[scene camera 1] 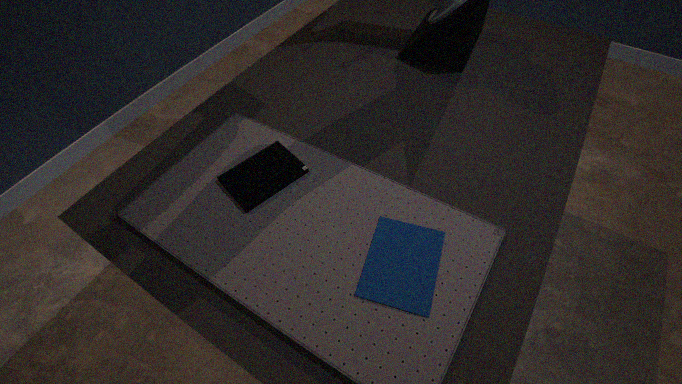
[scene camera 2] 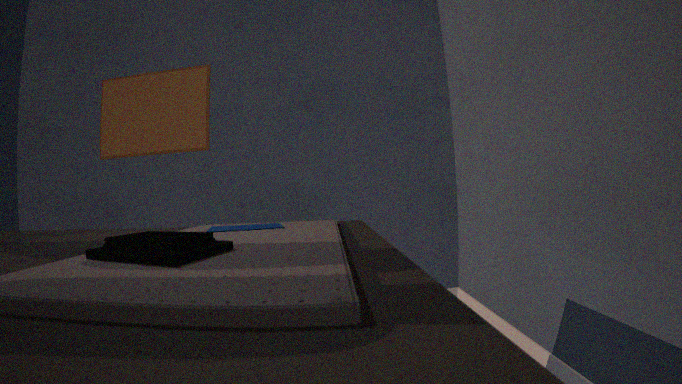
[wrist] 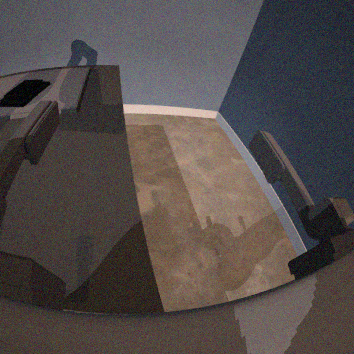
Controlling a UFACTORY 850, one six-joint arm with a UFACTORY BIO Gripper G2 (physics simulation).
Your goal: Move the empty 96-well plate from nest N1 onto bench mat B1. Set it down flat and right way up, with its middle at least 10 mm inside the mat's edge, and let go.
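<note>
The dark 96-well plate (scene camera 1: 262, 175) (scene camera 2: 160, 238) sits low on nest N1 (scene camera 2: 96, 251) on the pale perforated board. Both look black, and their border is hard to see; wells cannot be made out. The black plate-and-nest shape also shows at the upper left of the wrist view. Bench mat B1 (scene camera 1: 400, 267) (scene camera 2: 247, 228) is a flat blue rectangle at the board's other end, with nothing on it. My gripper (wrist: 156, 139) is open and empty, its fingers wide apart, away from the plate. The fingers do not show in either scene view.
The pale perforated board (scene camera 1: 310, 280) (scene camera 2: 300, 290) is raised above the dark table (scene camera 1: 520, 150), with a stepped edge around it. The dark robot base (scene camera 1: 442, 45) stands at the back of the table. An orange panel (scene camera 2: 155, 112) is on the wall. Arm shadows cross the board and table.
</note>
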